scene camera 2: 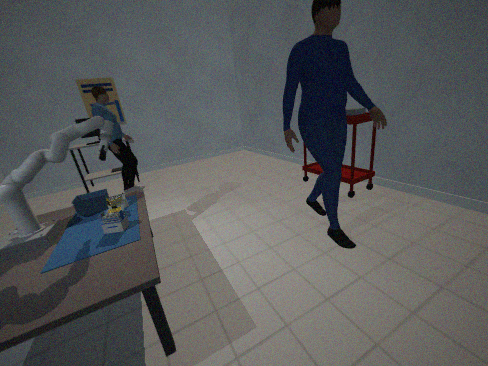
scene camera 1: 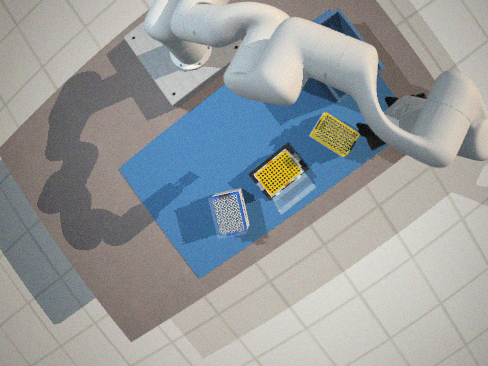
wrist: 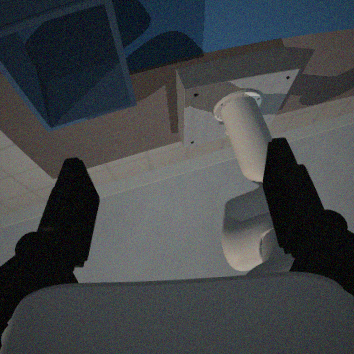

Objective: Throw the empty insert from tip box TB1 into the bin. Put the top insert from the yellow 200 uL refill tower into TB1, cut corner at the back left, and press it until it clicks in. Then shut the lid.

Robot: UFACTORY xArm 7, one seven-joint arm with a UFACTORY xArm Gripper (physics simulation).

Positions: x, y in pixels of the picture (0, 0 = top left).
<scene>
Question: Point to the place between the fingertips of my gripper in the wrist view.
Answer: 175, 169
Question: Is my gripper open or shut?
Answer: Open.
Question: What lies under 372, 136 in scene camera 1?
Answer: My gripper.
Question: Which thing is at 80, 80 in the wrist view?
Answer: A dark blue bin.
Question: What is my gripper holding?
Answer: Nothing.
</scene>
